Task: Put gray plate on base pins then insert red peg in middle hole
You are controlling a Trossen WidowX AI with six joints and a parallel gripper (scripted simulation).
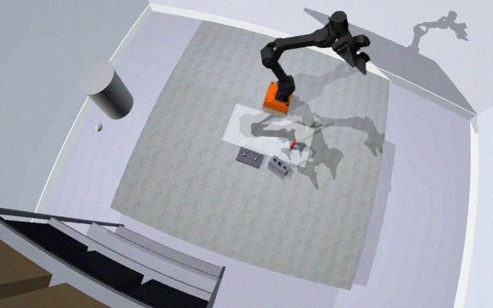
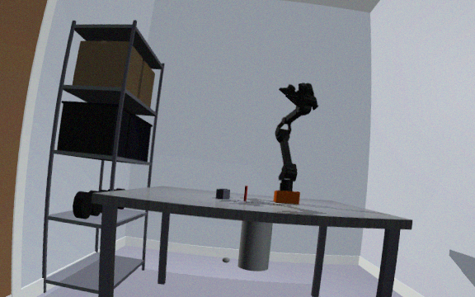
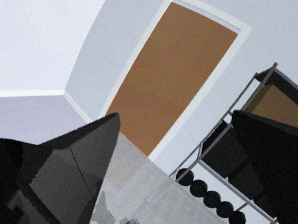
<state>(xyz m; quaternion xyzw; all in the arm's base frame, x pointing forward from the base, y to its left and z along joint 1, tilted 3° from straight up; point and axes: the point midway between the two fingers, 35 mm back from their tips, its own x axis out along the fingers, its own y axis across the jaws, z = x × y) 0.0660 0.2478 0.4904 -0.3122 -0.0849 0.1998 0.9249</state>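
Now: gripper tip 25 cm short of the gray plate, 16 cm to the left of it and 53 cm above it. Also, from my gripper tip: red peg (14 cm ahead, 12 cm to the right, 53 cm below); dark base (25 cm ahead, 30 cm to the right, 56 cm below).
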